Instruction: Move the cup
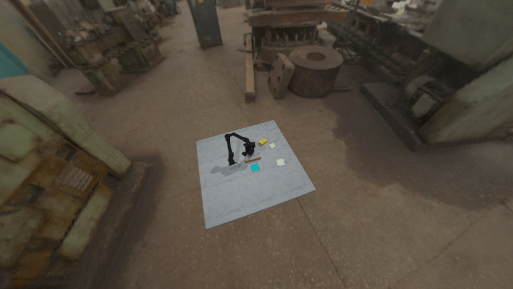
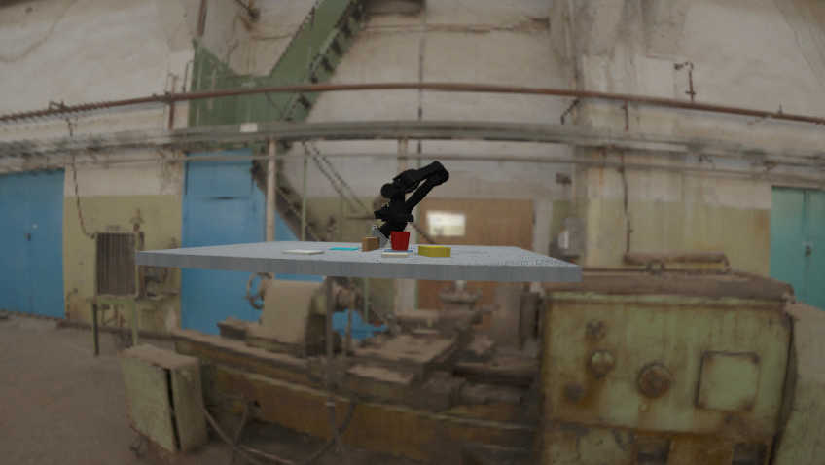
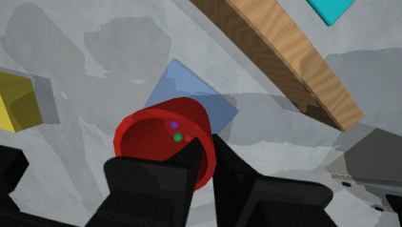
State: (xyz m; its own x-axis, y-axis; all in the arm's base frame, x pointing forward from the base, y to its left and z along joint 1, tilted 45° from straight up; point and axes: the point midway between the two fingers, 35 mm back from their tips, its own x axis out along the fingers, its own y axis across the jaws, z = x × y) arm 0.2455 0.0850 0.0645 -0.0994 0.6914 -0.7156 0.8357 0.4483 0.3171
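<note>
The light blue pad lies 5 cm below my gripper tip, 3 cm ahead of it and 2 cm to the left of it. The rest, counted from my gripper tip: cyan pad 20 cm to the right, 5 cm below, 3 cm ahead; then wooden bar 9 cm to the right, 3 cm ahead, 2 cm below; then red cup 3 cm ahead, 2 cm to the left.
</note>
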